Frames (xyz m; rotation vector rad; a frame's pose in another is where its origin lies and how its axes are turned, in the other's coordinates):
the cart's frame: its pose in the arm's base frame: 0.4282 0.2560 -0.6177 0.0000 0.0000 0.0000
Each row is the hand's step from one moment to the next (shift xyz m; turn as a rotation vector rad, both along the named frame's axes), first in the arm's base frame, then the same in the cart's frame.
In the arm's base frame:
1: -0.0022 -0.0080 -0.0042 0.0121 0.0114 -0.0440
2: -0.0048 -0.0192 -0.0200 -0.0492 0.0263 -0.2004
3: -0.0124 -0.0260 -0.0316 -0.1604 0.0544 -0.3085
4: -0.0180 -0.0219 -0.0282 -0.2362 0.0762 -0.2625
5: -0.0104 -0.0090 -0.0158 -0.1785 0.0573 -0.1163
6: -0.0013 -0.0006 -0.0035 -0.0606 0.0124 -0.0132
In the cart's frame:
1: -0.0022 -0.0080 -0.0042 0.0121 0.0114 -0.0440
2: -0.0048 -0.0192 -0.0200 -0.0492 0.0263 -0.2004
3: -0.0124 -0.0260 -0.0316 -0.1604 0.0544 -0.3085
4: -0.0180 -0.0219 -0.0282 -0.2362 0.0762 -0.2625
5: -0.0104 -0.0090 -0.0158 -0.1785 0.0573 -0.1163
6: -0.0013 -0.0006 -0.0035 -0.0606 0.0124 -0.0132

